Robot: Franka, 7 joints.
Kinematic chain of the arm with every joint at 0, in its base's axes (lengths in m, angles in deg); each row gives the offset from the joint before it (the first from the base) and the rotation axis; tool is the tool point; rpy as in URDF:
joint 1: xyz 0 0 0.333 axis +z
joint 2: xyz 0 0 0 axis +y
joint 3: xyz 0 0 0.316 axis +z
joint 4: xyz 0.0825 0 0 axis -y
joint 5: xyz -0.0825 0 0.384 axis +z
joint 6: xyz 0 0 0 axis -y
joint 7: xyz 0.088 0 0 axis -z
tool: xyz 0 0 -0.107 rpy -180 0 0
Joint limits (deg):
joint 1: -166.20..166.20
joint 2: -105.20..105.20
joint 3: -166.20..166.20
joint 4: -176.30..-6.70
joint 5: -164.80..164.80
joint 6: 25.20..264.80
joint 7: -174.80..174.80
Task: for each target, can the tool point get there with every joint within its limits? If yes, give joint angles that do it. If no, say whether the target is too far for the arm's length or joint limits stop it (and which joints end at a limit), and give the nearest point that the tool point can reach.
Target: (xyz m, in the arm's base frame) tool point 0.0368 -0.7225 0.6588
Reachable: yes | joints 63.93 -60.19 -88.78 -59.84 17.51 211.36 9.58
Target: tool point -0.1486 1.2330 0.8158
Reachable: no: too far | nearest point -0.0957 0.7939 0.6438 | short by 0.475 m
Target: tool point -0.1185 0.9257 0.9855
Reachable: no: too far | nearest point -0.0893 0.6974 0.8246 | short by 0.281 m
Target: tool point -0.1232 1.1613 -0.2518
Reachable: no: too far | nearest point -0.0809 0.7628 -0.0511 | short by 0.448 m
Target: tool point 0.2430 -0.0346 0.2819
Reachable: yes | joints 62.55 24.72 -89.76 -152.94 -136.36 240.36 42.66
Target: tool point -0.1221 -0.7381 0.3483
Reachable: yes | joints -121.74 75.22 36.09 -46.39 101.38 58.19 52.56
